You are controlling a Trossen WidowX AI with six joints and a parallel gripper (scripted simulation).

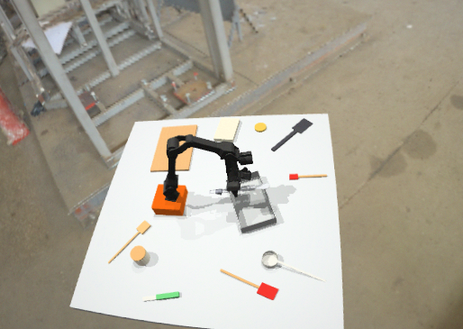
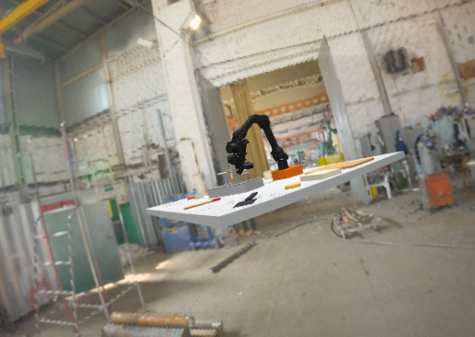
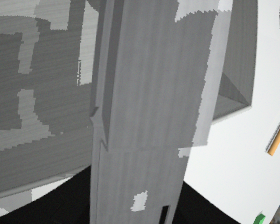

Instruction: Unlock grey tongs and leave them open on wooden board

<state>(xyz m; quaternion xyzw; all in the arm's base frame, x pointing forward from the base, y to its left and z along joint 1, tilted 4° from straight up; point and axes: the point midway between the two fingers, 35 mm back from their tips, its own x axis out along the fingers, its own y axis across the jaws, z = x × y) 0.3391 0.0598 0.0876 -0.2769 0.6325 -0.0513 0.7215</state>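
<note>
Now: the yellow lock piece 3 cm behind my gripper tip, 3 cm above it and 1 cm to the left of it. Also, from my gripper tip: cup (40 cm to the right, 39 cm behind, 7 cm below); red spatula (39 cm to the right, 19 cm ahead, 10 cm below); grey roasting tin (8 cm below, 5 cm ahead, 3 cm to the left).
</note>
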